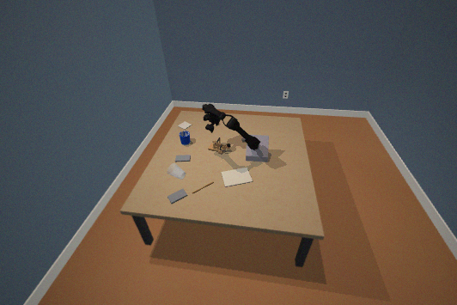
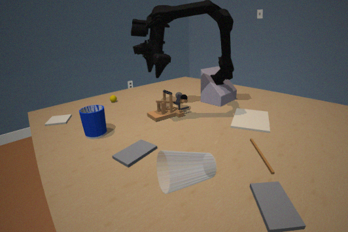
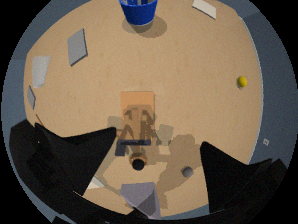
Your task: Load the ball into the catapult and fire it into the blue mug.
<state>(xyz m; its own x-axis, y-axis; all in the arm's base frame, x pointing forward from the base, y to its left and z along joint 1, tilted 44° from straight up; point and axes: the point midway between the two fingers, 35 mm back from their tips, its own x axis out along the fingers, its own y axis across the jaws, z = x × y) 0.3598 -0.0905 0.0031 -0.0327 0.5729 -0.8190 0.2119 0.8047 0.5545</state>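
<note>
The black ball is 13 cm behind my gripper tip, 5 cm to the left of it and 12 cm below it. The rest, counted from my gripper tip: yellow ball (7 cm ahead, 33 cm to the right, 16 cm below); blue mug (28 cm ahead, 1 cm to the left, 15 cm below); wooden catapult (6 cm behind, 6 cm to the left, 13 cm below).
</note>
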